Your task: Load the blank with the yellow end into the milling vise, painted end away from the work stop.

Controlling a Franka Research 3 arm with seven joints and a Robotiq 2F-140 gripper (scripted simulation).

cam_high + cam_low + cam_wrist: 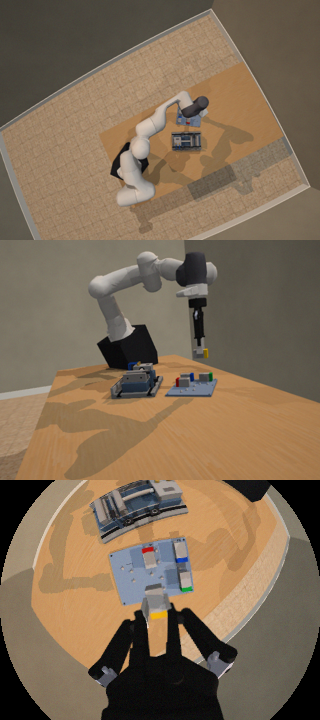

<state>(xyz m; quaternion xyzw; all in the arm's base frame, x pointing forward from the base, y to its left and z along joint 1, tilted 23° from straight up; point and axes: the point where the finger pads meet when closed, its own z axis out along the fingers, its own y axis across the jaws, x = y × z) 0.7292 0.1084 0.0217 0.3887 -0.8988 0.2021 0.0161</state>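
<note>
Right now the yellow-ended blank is 40 mm below my hand. The rest, counted from my hand: infeed plate 30 mm behind, 30 mm to the right, 190 mm below; then red-ended blank 60 mm behind, 60 mm to the right, 160 mm below; then green-ended blank 60 mm behind, 60 mm to the left, 160 mm below.
</note>
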